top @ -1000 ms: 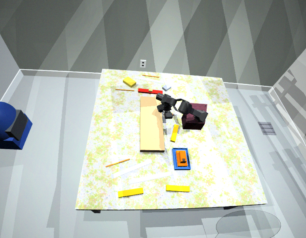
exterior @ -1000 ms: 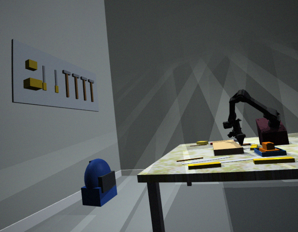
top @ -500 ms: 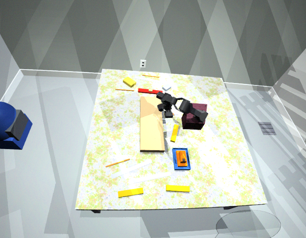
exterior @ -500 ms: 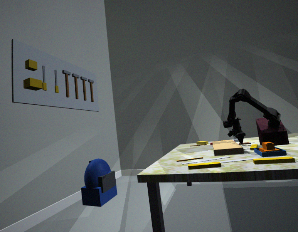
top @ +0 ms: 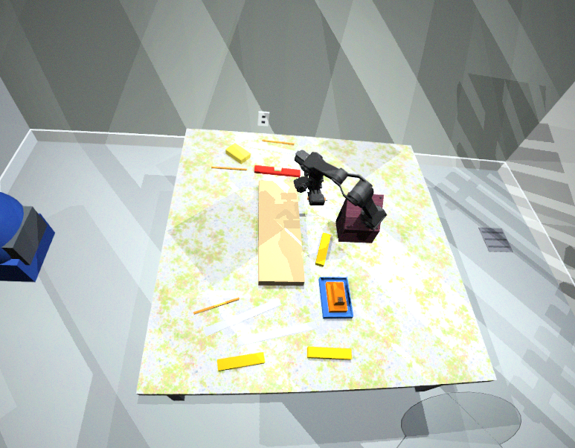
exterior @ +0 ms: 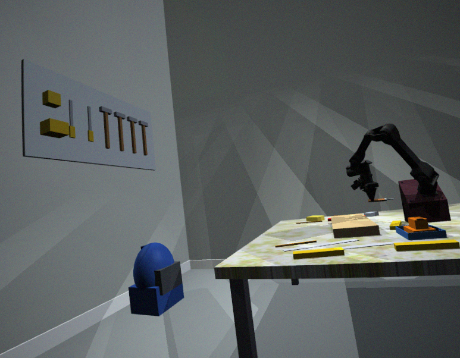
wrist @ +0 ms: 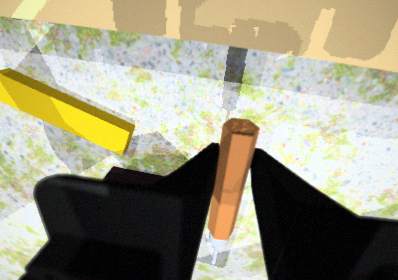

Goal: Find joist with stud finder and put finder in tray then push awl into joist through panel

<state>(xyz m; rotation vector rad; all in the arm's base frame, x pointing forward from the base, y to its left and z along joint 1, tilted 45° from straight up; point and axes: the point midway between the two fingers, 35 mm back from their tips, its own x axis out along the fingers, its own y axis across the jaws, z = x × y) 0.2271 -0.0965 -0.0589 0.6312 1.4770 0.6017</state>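
Right now the awl is 60 mm behind my gripper tip. The rest, counted from my gripper tip: red level: 270 mm to the right, 110 mm ahead, 100 mm below; then grey block: 320 mm to the right, 100 mm below, 50 mm behind; then blue tray: 410 mm to the left, 100 mm below, 50 mm behind.
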